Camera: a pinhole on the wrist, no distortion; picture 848 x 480 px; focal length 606.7 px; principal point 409.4 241.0 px. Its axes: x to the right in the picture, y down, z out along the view. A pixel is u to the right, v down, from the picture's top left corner.
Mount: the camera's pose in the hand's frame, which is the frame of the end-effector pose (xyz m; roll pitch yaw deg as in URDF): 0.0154 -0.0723 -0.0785 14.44 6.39 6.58
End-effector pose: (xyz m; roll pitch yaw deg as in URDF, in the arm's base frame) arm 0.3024 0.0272 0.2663 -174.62 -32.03 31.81
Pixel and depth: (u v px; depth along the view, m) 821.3 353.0 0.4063
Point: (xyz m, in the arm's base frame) 0.6285 0.3377 0.1964
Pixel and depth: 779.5 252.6 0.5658
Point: 0.6971 0.5020 0.1446
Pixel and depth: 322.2 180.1 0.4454
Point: 0.3234 0.3450 0.0009
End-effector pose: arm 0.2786 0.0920 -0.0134 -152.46 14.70 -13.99
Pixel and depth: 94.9 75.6 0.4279
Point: 0.2181 0.5480 -0.1221
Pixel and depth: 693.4 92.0 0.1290
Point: 0.4061 0.1905 -0.0077
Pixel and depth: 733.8 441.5 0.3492
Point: 0.4804 0.1881 -0.2915
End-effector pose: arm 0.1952 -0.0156 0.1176 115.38 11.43 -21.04
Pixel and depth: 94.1 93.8 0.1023
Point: 0.1662 0.0345 0.0016
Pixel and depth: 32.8 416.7 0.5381
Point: -0.2466 -0.3046 -0.1251
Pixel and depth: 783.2 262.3 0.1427
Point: 0.2845 -0.0568 -0.0082
